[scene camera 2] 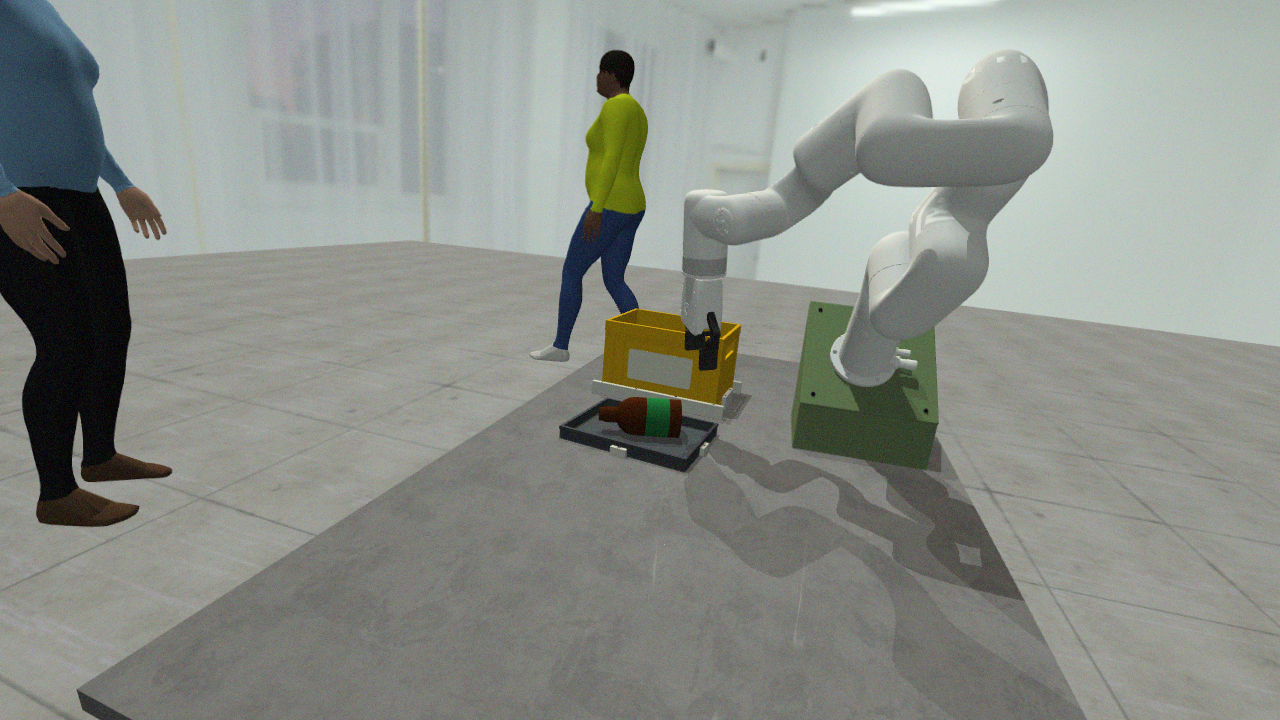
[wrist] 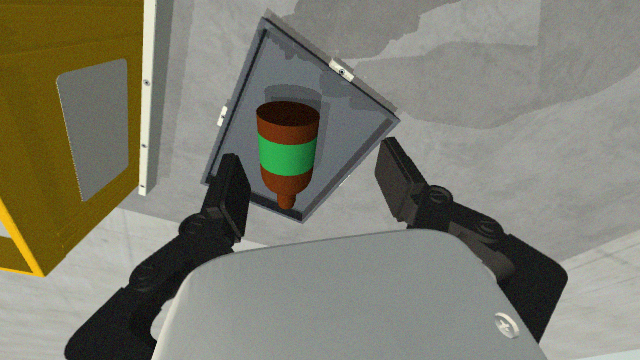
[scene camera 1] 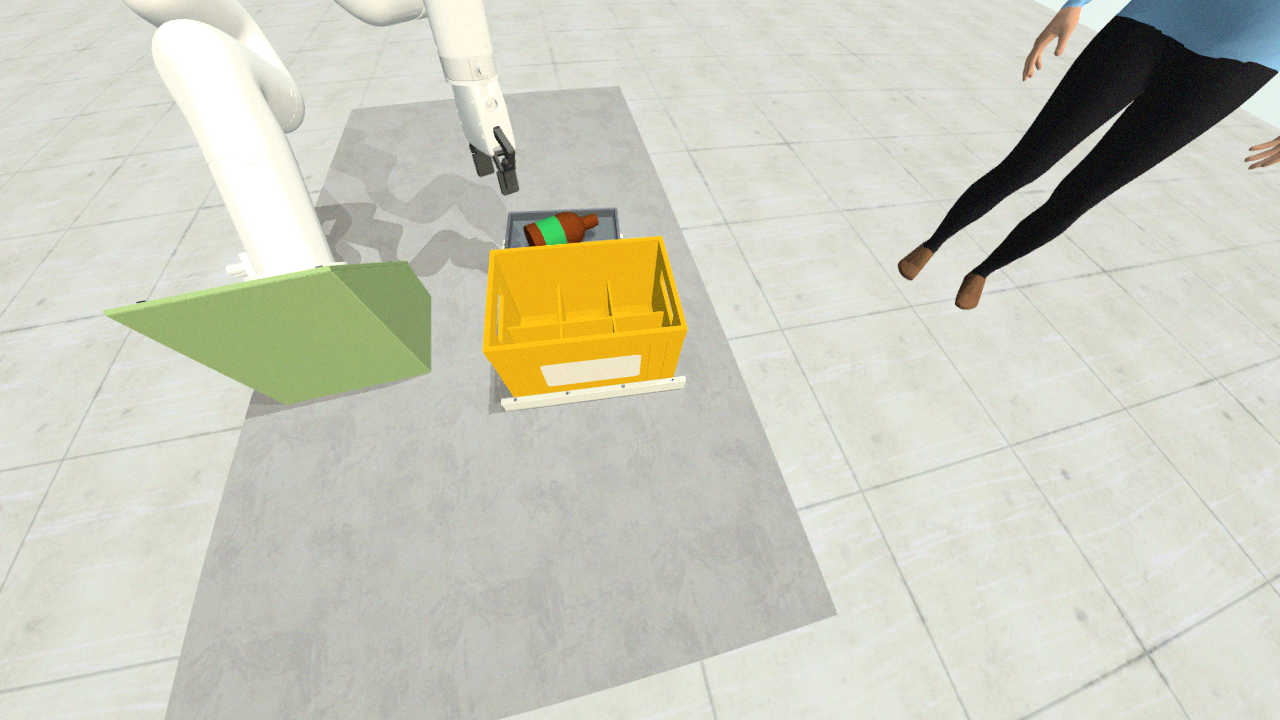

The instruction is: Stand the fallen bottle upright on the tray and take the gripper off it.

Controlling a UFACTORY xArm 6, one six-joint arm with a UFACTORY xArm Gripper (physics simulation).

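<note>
A brown bottle with a green band lies on its side on the dark grey tray. In the wrist view its base faces the top and its neck points down to the tray's near corner. My gripper is open and empty. It hangs above the tray, clear of the bottle. In the wrist view the bottle shows between the fingers' lines, nearer the left finger. In scene camera 1 the tray's near part is hidden by the crate.
A yellow crate with dividers stands close beside the tray, with a white rail along its foot. The arm stands on a green base. Two people are in the room.
</note>
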